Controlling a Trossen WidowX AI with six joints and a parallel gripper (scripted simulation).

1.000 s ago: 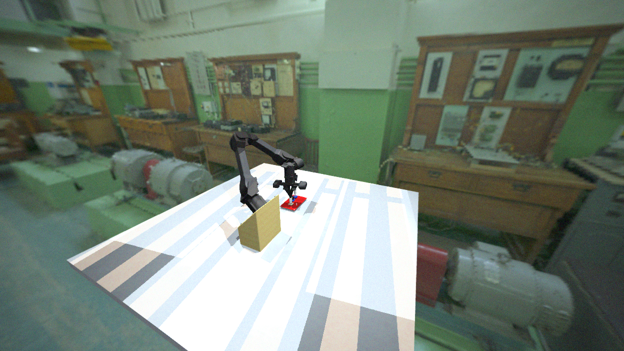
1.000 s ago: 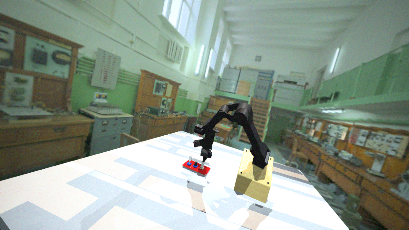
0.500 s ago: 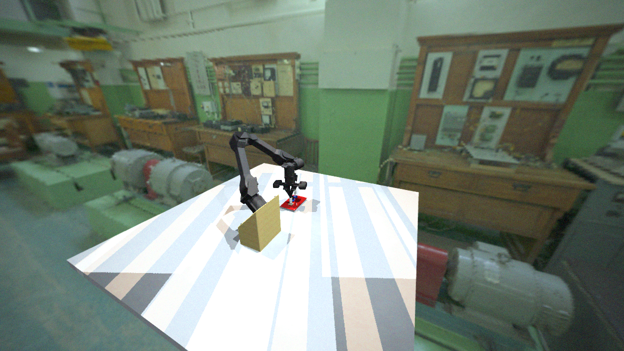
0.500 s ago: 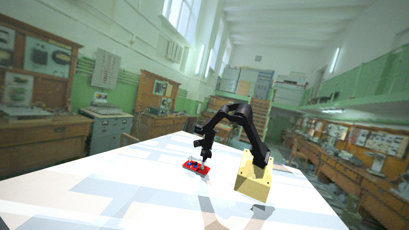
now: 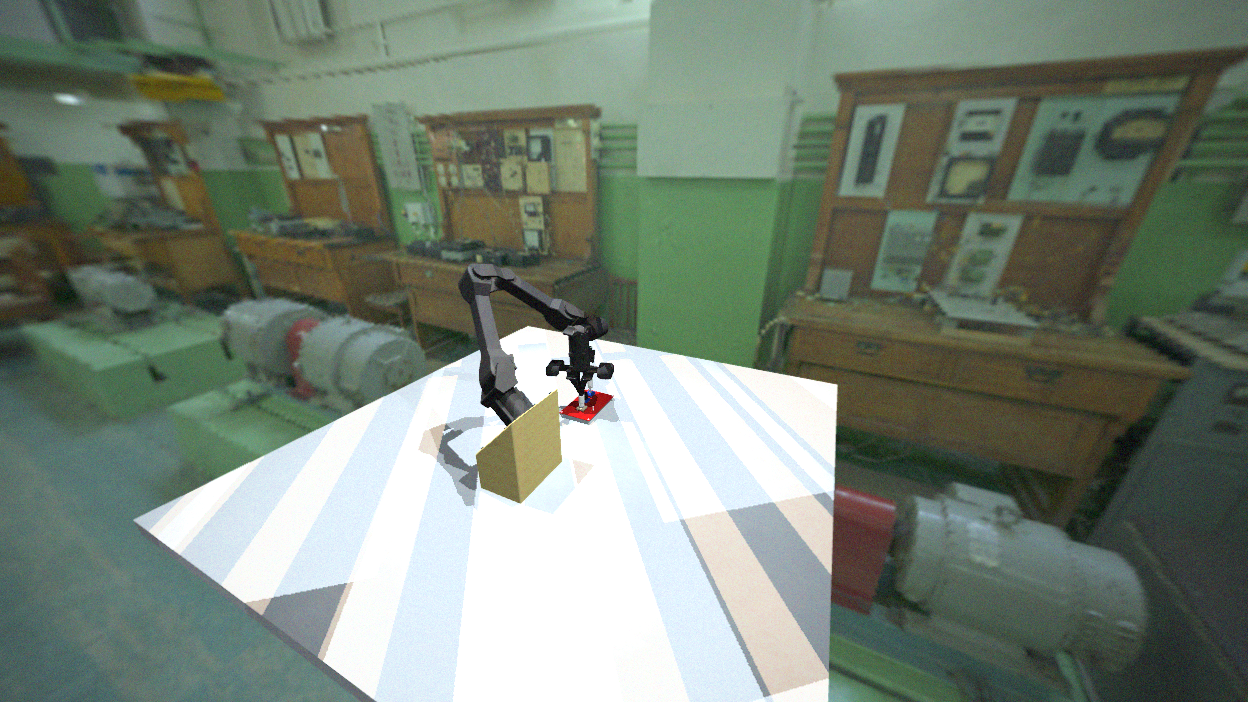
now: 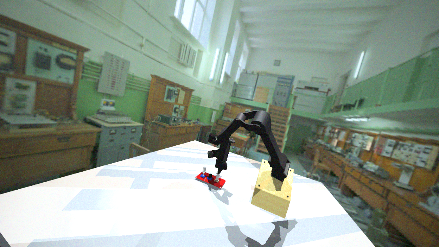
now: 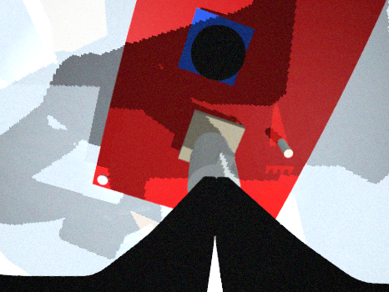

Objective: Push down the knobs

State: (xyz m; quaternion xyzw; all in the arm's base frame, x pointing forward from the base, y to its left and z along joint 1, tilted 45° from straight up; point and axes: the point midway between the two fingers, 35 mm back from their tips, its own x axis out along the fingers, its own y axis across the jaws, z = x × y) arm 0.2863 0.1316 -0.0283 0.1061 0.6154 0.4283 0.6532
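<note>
Now: the beige component 20 mm below my gripper tip.
</note>
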